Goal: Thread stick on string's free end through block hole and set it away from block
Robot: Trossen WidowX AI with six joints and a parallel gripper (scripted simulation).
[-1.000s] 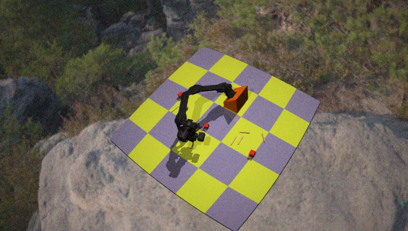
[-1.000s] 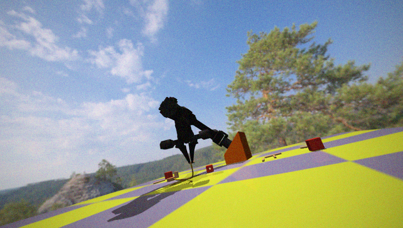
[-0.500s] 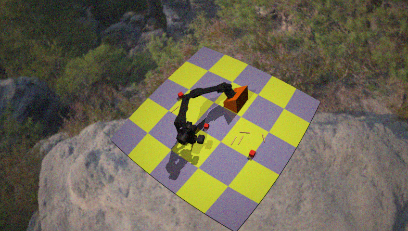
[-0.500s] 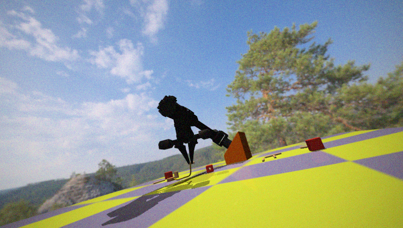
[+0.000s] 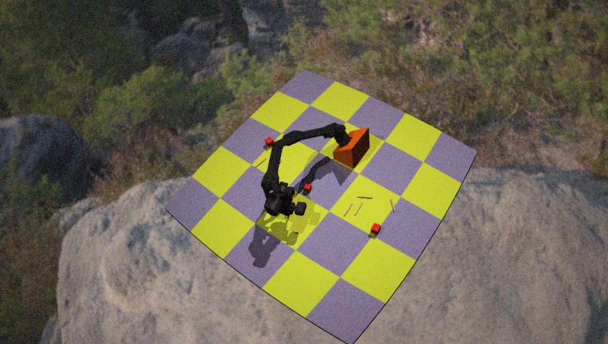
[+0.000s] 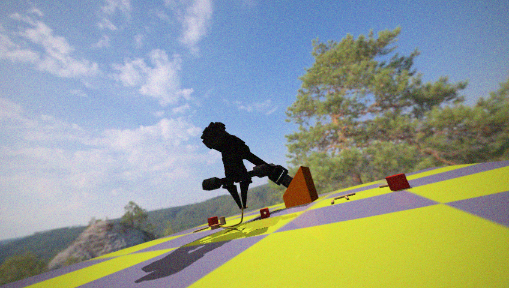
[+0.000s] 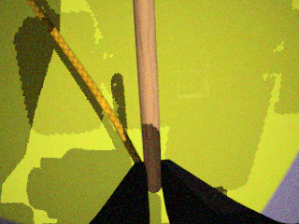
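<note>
My gripper tip is 190 mm past the red block, 40 mm above it and 20 mm to the left of it. Also, from my gripper tip: thin wooden stick 10 mm behind; round button 220 mm to the right, 180 mm behind, 40 mm below; wooden peg 260 mm behind, 250 mm to the right, 30 mm below.
</note>
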